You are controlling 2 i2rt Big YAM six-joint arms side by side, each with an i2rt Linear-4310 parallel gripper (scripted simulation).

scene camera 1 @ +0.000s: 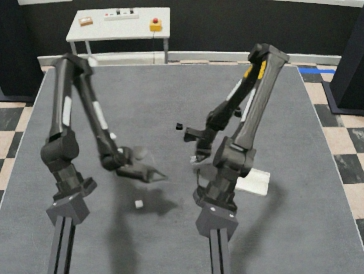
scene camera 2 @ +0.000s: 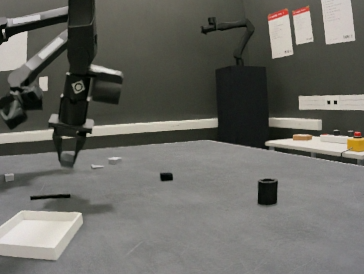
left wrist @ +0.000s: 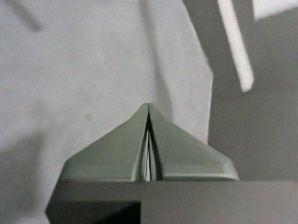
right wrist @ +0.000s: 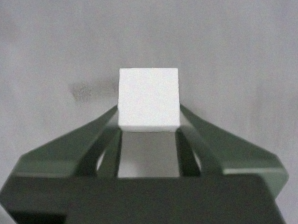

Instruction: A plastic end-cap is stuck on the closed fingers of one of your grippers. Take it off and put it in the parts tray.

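Left gripper, mine [left wrist: 148,111]. My right gripper [scene camera 2: 67,163], also [right wrist: 148,112].
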